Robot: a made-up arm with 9 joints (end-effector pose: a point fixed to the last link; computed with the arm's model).
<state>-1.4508 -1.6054 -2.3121 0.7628 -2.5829 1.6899 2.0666 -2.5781 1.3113</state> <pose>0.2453 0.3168 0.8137 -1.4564 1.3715 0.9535</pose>
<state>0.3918 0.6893 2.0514 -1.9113 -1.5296 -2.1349 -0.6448 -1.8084 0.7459</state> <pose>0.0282 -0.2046 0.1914 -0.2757 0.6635 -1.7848</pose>
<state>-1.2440 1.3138 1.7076 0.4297 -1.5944 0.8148 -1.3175 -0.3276 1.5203</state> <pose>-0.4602 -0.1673 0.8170 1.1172 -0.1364 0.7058</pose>
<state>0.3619 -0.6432 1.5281 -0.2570 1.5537 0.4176 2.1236 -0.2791 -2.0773</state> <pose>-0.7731 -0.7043 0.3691 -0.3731 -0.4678 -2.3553</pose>
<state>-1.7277 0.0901 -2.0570 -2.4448 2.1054 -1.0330 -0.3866 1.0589 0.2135</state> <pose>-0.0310 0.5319 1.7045 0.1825 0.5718 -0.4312</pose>
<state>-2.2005 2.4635 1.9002 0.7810 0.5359 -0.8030 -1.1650 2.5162 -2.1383</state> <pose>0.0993 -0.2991 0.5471 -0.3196 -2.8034 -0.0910</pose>
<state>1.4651 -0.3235 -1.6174 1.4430 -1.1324 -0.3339 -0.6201 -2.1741 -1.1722</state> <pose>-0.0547 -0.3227 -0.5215 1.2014 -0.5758 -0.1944</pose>
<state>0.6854 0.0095 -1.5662 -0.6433 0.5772 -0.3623 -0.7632 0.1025 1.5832</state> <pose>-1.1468 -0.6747 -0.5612 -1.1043 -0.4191 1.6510</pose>
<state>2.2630 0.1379 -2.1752 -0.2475 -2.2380 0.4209 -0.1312 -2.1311 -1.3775</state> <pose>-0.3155 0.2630 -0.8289 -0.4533 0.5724 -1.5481</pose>
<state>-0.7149 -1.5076 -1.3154 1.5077 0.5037 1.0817 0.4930 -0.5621 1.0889</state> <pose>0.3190 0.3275 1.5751 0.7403 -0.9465 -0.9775</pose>
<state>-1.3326 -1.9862 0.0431 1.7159 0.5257 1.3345 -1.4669 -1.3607 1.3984</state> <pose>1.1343 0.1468 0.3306 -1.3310 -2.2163 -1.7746</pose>
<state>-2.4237 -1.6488 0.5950 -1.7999 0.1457 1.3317 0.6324 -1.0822 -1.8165</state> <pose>-0.0148 0.7256 -0.0223 2.4766 1.4722 1.0313</pose>
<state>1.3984 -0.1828 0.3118 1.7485 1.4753 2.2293 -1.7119 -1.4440 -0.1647</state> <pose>0.1680 0.0095 -1.2386 2.4240 0.2931 0.4781</pose>
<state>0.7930 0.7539 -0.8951 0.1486 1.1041 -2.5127 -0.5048 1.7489 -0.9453</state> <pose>-1.0252 -0.3731 0.0170 -0.1175 -1.3790 -0.6055</pose>
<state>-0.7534 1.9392 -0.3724 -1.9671 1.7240 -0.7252 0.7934 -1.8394 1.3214</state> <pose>0.2636 -0.3254 0.3381 -0.3441 -2.3193 -0.4963</pose>
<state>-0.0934 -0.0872 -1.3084 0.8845 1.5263 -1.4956 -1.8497 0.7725 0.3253</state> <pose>0.0583 -0.8844 1.0926 -0.1835 -0.1226 -2.5862</pose>
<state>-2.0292 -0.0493 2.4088 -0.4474 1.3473 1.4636 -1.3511 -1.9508 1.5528</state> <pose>-0.7339 0.9575 0.4245 -0.4940 -1.1702 -0.7035</pose>
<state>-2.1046 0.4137 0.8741 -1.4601 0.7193 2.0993 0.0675 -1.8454 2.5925</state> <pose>-0.3563 0.5993 -0.3093 -1.7256 0.5434 0.7732</pose>
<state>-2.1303 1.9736 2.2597 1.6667 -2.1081 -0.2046 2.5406 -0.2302 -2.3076</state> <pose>0.1417 0.0477 0.2452 0.5874 1.5304 -1.4682</pose>
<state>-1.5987 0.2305 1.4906 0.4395 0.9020 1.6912 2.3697 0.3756 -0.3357</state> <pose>-1.3854 -0.3660 0.3215 -2.6080 -0.4688 0.2916</pose>
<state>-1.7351 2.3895 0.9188 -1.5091 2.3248 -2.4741 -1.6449 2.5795 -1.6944</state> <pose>0.8600 0.4613 0.5863 0.0434 -0.4450 0.8855</pose>
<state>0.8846 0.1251 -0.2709 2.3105 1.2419 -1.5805 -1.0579 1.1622 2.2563</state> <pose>0.6331 -0.4334 -0.4883 0.9907 1.5447 0.0371</pose>
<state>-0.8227 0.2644 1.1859 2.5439 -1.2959 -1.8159 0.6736 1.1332 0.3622</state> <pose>-0.3269 -0.8201 0.4775 -0.9517 -0.5761 1.8919</pose>
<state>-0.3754 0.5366 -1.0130 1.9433 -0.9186 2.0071 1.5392 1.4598 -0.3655</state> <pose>-0.5757 0.0519 0.7924 0.4603 0.0440 -0.8053</pose>
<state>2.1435 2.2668 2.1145 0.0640 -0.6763 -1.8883 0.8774 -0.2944 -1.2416</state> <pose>0.0382 -0.2890 -0.0108 1.2070 -0.6736 1.2712</pose>
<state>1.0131 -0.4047 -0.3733 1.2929 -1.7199 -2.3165 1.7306 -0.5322 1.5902</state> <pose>0.0599 -0.3843 -1.0389 -2.0768 -1.4278 0.9465</pose>
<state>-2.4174 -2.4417 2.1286 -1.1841 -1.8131 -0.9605 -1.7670 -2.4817 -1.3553</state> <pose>0.2218 0.7829 0.4226 1.9643 1.6311 -0.5322</pose>
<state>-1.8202 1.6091 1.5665 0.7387 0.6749 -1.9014 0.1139 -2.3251 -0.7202</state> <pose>-0.3756 -0.3093 -0.1213 -0.8089 -0.4835 -0.5046</pose>
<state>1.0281 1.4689 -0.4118 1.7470 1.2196 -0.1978 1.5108 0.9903 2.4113</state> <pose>-1.3302 -0.1163 0.2909 0.5032 -0.0442 1.4690</pose>
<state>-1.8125 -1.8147 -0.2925 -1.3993 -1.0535 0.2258 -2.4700 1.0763 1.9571</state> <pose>-0.2910 0.2462 1.3258 1.1171 -0.2884 1.0523</pose>
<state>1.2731 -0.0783 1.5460 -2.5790 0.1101 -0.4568 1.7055 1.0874 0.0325</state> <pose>0.3805 0.0011 -0.1444 1.0881 -2.5620 -1.1882</pose>
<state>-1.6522 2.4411 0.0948 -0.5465 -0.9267 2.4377 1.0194 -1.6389 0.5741</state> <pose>-0.1467 0.5030 0.0460 0.0640 -1.4488 0.3081</pose>
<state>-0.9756 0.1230 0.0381 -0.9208 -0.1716 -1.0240 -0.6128 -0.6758 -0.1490</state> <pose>-0.4620 -0.0132 0.3525 -0.6623 -1.9533 0.0068</pose>
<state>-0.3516 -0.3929 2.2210 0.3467 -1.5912 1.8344 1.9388 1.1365 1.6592</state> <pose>0.1998 -0.7956 1.1360 1.5705 -0.2095 -1.0315</pose>
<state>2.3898 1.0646 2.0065 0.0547 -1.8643 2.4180 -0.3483 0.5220 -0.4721</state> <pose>0.1601 -0.2849 -0.0775 -0.2353 -0.6632 2.0514</pose>
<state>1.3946 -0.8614 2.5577 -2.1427 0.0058 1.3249 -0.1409 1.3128 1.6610</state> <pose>0.1030 0.0167 -0.8640 -0.0085 -1.2213 0.9164</pose>
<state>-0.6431 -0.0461 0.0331 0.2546 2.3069 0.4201 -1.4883 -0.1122 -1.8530</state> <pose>-0.4741 -1.1626 0.4260 1.0916 0.2289 0.1392</pose>
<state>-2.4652 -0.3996 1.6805 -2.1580 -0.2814 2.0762 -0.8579 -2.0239 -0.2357</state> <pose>0.2108 0.7985 0.3438 0.4560 0.2836 2.8196</pose>
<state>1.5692 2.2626 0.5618 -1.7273 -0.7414 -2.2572 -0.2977 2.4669 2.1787</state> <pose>0.1842 -0.6915 0.1772 1.1940 -0.3567 -2.1676</pose>
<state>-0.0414 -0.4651 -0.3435 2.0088 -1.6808 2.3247 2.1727 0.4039 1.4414</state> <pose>-0.7172 -0.7330 -0.1053 -0.3507 -0.8428 1.4670</pose>
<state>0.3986 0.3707 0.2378 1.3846 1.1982 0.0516 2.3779 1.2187 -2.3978</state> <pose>-0.7560 -0.5282 -0.3874 0.0334 0.1285 2.5678</pose>
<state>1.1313 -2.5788 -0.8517 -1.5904 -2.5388 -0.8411 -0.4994 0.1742 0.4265</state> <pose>0.4507 -0.2663 0.1231 1.0785 0.4229 1.6577</pose>
